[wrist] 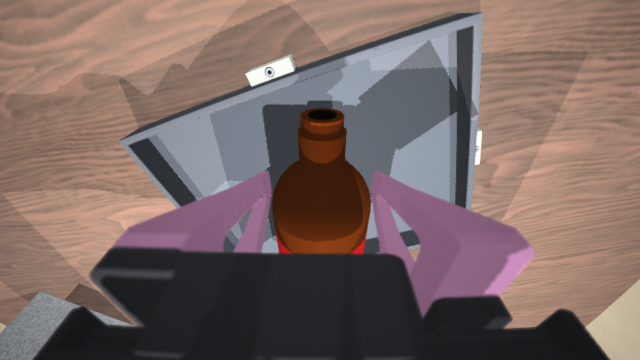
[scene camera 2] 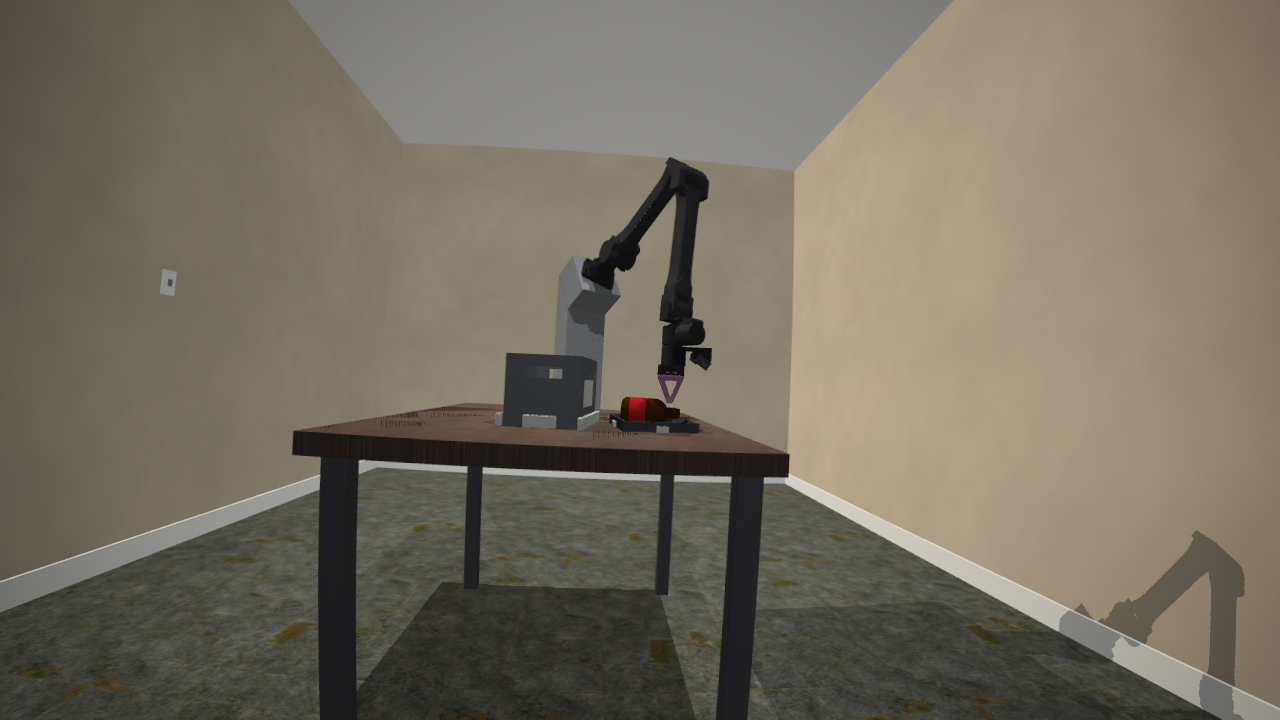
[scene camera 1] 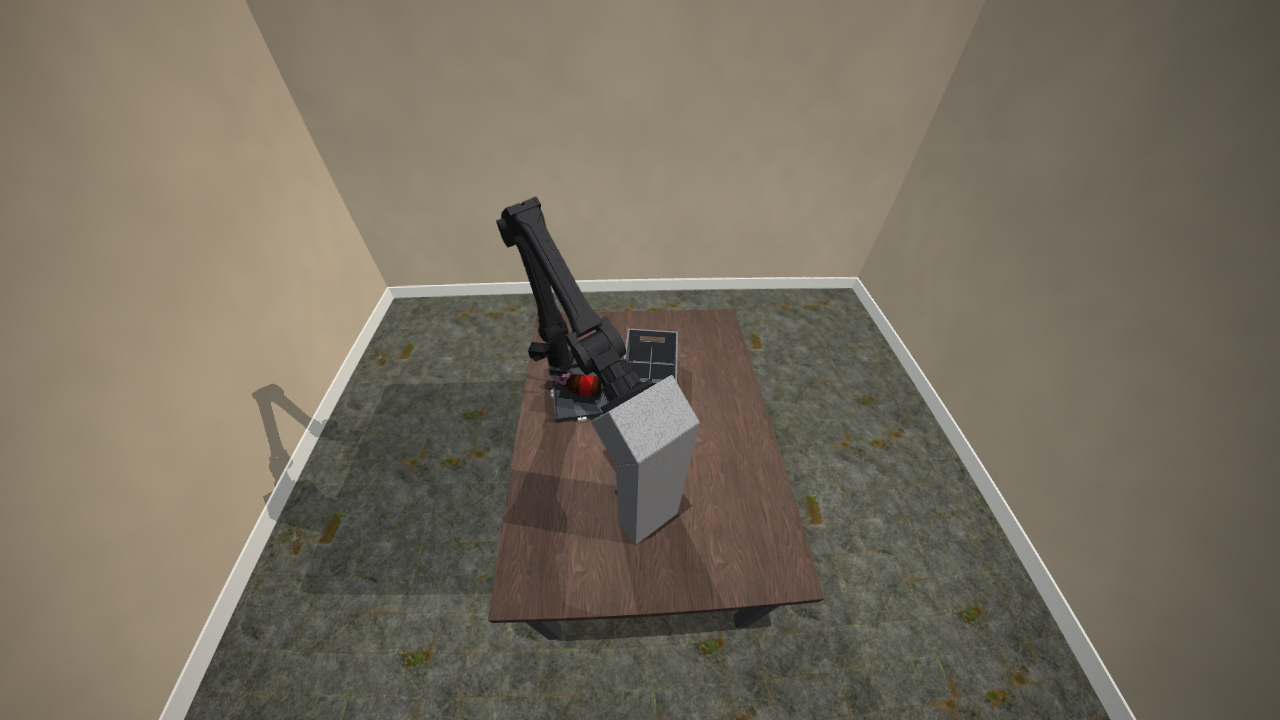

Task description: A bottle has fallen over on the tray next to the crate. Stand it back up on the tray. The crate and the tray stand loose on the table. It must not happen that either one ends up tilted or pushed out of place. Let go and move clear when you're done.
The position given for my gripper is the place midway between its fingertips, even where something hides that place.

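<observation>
My gripper (scene camera 2: 669, 402) is in the scene. Brown bottle (scene camera 2: 632, 408), (wrist: 321, 204). Dark grey tray (scene camera 1: 567, 406), (scene camera 2: 680, 425), (wrist: 412, 113). Dark crate (scene camera 2: 528, 389), (scene camera 1: 655, 360).
</observation>
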